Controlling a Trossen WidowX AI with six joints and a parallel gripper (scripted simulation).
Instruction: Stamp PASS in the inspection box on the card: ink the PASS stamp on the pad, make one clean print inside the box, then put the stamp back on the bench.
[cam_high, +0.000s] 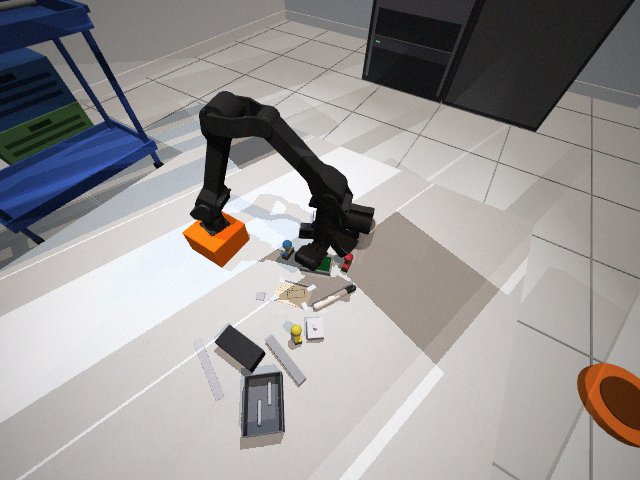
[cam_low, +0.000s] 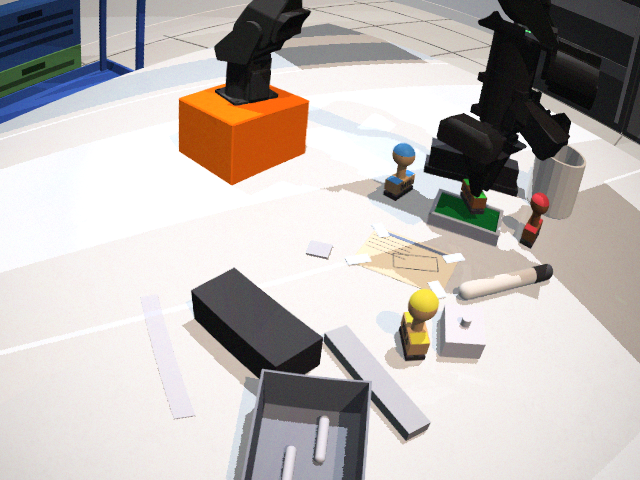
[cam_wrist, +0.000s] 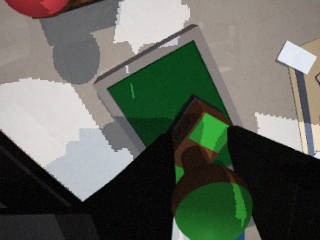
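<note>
My gripper tip is now 10 mm past the green ink pad and 40 mm above it. Also, from my gripper tip: blue stamp 100 mm behind, 30 mm to the right, 30 mm below; red stamp 60 mm ahead, 60 mm to the left, 30 mm below; green stamp 10 mm behind.
</note>
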